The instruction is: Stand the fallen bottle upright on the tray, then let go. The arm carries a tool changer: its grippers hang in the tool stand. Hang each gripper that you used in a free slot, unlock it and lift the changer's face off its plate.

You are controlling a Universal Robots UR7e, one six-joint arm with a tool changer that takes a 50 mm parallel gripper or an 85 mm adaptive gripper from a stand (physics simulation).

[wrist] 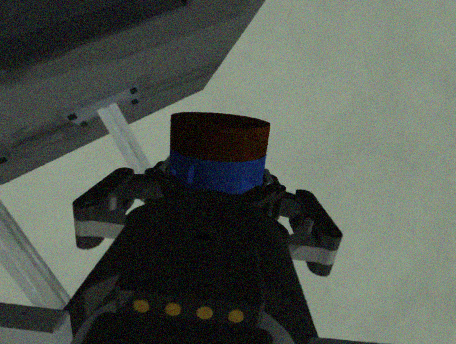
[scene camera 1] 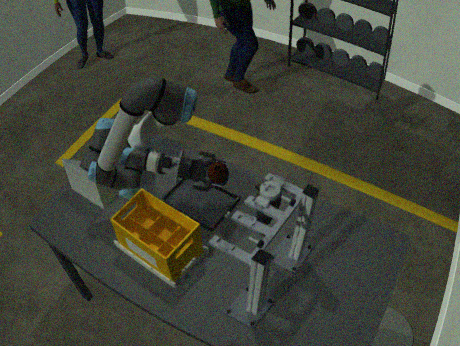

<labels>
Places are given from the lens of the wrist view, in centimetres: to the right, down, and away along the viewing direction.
brown bottle (wrist: 213, 151): -1, -1, 16
</labels>
